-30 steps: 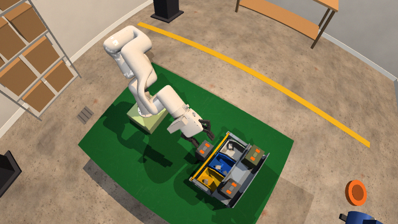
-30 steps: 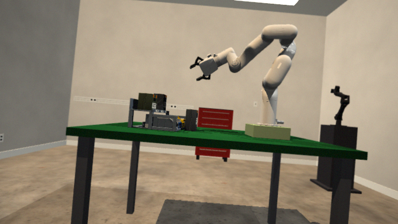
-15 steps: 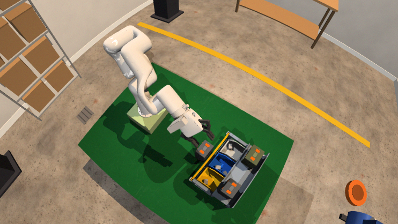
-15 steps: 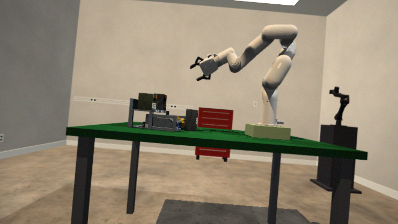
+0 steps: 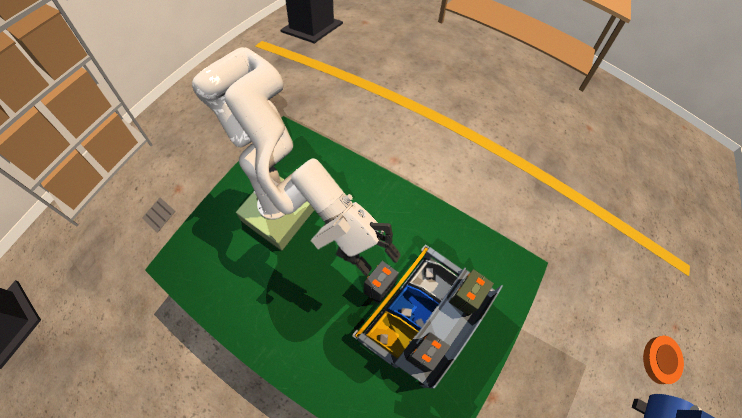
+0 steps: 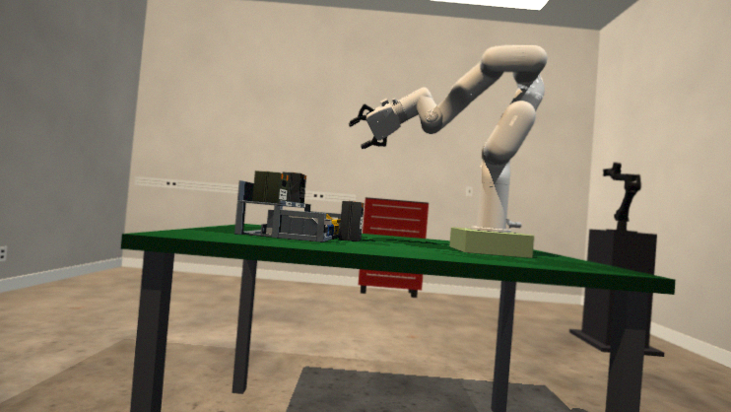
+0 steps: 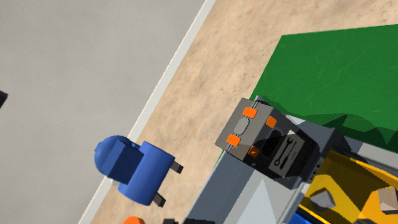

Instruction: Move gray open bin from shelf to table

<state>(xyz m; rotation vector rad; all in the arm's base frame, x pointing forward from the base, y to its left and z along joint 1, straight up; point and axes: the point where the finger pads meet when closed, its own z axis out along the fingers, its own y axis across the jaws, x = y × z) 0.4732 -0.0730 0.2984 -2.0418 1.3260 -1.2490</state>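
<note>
The dark box is 1 cm behind my hand, 4 cm to the left of it and 30 cm below it. Round my hand: yellow bar: 4 cm ahead, 4 cm to the left, 31 cm below; shelf: 17 cm ahead, 3 cm to the left, 30 cm below; dark case: 23 cm ahead, 9 cm to the right, 21 cm below.
</note>
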